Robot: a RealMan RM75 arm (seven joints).
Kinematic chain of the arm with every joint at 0, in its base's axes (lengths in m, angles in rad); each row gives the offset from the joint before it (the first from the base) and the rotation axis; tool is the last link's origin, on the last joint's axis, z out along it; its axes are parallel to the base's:
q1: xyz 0 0 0.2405 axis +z
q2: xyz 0 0 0 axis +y
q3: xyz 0 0 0.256 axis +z
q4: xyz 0 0 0 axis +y
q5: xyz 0 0 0.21 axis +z
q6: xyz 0 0 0 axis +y
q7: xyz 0 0 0.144 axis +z
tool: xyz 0 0 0
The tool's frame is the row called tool.
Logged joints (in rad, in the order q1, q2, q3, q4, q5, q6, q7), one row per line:
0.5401 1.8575 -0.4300 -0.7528 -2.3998 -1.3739 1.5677
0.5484 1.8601 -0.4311 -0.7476 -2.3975 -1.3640 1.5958
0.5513 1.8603 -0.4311 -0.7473 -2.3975 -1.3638 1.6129
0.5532 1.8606 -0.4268 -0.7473 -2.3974 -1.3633 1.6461
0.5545 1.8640 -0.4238 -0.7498 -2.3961 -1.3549 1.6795
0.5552 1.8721 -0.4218 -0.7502 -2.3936 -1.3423 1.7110
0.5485 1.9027 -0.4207 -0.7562 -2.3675 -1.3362 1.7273
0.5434 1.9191 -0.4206 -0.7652 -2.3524 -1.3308 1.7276
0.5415 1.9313 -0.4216 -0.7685 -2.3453 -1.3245 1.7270
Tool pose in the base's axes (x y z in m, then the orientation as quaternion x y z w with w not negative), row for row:
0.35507 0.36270 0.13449 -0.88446 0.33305 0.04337 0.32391
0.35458 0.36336 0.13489 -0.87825 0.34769 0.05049 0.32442
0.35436 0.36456 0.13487 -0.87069 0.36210 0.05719 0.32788
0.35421 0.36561 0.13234 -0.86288 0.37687 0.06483 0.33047
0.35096 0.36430 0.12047 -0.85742 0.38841 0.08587 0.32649
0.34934 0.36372 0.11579 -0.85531 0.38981 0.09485 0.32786
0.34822 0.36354 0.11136 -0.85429 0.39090 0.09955 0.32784
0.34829 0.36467 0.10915 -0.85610 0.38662 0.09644 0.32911
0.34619 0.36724 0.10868 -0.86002 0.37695 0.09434 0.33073
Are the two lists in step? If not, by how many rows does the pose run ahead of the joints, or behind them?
The pose runs 2 rows ahead of the joints: the pose in row i belongs to the joints in row i + 2.
